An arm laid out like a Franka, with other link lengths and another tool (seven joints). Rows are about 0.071 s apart.
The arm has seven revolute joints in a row. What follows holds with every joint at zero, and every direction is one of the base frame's. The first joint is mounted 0.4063 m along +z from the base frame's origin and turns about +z. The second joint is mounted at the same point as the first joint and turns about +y. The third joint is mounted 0.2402 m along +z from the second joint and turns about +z. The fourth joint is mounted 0.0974 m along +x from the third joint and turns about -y. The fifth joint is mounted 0.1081 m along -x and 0.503 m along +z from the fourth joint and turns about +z. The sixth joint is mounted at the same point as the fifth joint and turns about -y. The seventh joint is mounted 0.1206 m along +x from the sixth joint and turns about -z. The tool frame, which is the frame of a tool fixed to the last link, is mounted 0.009 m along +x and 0.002 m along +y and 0.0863 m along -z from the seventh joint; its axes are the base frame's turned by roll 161.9, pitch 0 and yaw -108.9 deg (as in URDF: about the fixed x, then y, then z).
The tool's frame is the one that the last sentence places.
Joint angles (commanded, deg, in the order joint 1, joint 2, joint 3, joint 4, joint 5, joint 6, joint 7), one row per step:
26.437 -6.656 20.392 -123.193 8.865 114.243 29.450
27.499 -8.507 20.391 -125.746 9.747 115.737 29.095
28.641 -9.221 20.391 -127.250 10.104 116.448 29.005
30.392 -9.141 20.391 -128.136 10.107 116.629 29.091
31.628 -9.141 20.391 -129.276 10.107 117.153 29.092
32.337 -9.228 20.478 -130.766 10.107 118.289 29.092
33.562 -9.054 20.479 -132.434 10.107 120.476 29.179
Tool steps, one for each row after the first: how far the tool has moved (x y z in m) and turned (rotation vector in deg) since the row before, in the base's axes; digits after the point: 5 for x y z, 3 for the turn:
-0.01431 0.00171 -0.00357 0.562 -0.459 0.745
-0.01297 0.00454 -0.00674 -0.072 0.082 0.912
-0.01758 0.01035 -0.01003 -0.594 0.519 1.597
-0.01329 0.00531 -0.01106 -0.511 0.352 1.121
-0.00938 0.00095 -0.01248 -0.315 0.059 0.604
-0.01274 0.00381 -0.01476 0.172 -0.321 0.845

